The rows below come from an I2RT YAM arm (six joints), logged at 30 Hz.
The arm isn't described. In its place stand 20 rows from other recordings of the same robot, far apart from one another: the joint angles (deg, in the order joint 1, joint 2, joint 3, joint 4, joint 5, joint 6), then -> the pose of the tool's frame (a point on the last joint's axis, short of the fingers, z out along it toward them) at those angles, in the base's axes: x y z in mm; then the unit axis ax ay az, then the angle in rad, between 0 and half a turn.
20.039, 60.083, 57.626, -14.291, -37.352, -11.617 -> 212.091 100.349 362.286 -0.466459 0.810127 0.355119 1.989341
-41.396, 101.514, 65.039, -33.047, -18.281, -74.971 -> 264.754 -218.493 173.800 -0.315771 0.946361 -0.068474 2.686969
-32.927, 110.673, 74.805, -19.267, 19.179, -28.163 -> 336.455 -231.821 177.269 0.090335 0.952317 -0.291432 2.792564
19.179, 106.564, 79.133, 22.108, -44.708, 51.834 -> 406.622 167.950 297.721 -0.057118 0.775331 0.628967 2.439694
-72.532, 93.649, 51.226, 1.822, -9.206, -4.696 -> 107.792 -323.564 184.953 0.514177 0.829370 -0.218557 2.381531
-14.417, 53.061, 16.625, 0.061, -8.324, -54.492 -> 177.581 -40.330 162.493 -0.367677 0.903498 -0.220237 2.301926
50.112, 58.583, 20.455, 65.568, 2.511, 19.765 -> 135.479 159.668 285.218 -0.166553 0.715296 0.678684 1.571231
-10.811, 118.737, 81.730, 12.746, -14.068, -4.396 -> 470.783 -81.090 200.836 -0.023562 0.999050 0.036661 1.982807
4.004, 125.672, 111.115, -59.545, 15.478, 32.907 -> 455.385 22.352 220.296 0.266932 0.960013 -0.084388 2.795459
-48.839, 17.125, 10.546, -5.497, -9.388, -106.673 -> 86.428 -90.039 199.943 -0.427989 0.666255 -0.610680 2.748893
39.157, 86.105, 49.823, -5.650, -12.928, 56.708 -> 239.952 205.672 207.641 0.094956 0.921526 0.376527 2.749453
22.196, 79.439, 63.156, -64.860, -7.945, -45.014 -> 220.756 95.386 253.974 -0.557161 0.828732 0.052679 2.963015
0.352, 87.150, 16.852, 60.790, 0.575, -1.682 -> 254.047 1.204 148.642 -0.013501 0.999799 -0.014840 1.736994
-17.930, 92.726, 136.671, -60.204, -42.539, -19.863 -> 258.150 -58.232 562.362 -0.294287 0.948216 0.119503 1.796478
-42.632, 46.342, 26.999, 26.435, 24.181, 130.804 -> 133.184 -142.427 293.108 0.837593 -0.152966 0.524442 1.796740
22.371, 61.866, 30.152, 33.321, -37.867, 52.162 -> 211.341 110.614 271.422 -0.060426 0.761534 0.645302 2.312588
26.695, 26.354, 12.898, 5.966, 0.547, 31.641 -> 129.103 64.538 217.751 0.043587 0.919856 0.389828 1.910176
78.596, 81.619, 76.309, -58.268, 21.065, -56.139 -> 67.655 270.700 315.731 -0.897013 0.420796 -0.135271 2.625818
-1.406, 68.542, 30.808, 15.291, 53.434, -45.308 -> 241.126 -34.519 220.368 -0.048030 0.821966 -0.567507 2.515885
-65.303, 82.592, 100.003, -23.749, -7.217, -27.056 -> 133.767 -280.167 493.790 0.234691 0.824284 -0.515244 2.106595
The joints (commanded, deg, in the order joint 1, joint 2, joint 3, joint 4, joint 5, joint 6), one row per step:
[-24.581 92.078 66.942 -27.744 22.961 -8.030]
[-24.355 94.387 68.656 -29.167 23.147 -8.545]
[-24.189 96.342 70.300 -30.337 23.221 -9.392]
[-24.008 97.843 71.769 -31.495 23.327 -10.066]
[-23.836 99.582 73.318 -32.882 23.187 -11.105]
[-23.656 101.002 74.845 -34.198 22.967 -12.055]
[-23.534 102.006 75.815 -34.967 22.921 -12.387]
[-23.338 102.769 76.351 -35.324 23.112 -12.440]
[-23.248 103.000 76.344 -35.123 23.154 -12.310]
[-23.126 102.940 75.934 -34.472 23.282 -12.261]
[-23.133 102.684 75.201 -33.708 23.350 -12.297]
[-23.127 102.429 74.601 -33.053 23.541 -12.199]
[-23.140 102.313 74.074 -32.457 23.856 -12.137]
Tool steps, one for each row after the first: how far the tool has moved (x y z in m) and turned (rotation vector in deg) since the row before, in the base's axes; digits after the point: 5 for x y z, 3 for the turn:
[0.00697 -0.00179 -0.00534 0.528 2.198 0.499]
[0.00627 -0.00175 -0.00372 0.290 1.860 0.767]
[0.00501 -0.00107 -0.00218 0.205 1.503 0.642]
[0.00532 -0.00108 -0.00360 0.457 1.971 1.058]
[0.00478 -0.00071 -0.00189 0.408 1.548 1.046]
[0.00329 -0.00054 -0.00181 0.273 0.898 0.411]
[0.00256 0.00016 -0.00221 0.065 0.631 0.148]
[0.00092 0.00022 -0.00128 0.012 -0.021 -0.035]
[0.00019 0.00071 -0.00114 -0.210 -0.259 0.022]
[-0.00112 0.00039 -0.00151 -0.177 -0.221 -0.011]
[-0.00097 0.00034 -0.00090 -0.251 -0.272 -0.165]
[-0.00076 0.00004 -0.00140 -0.310 -0.096 -0.216]

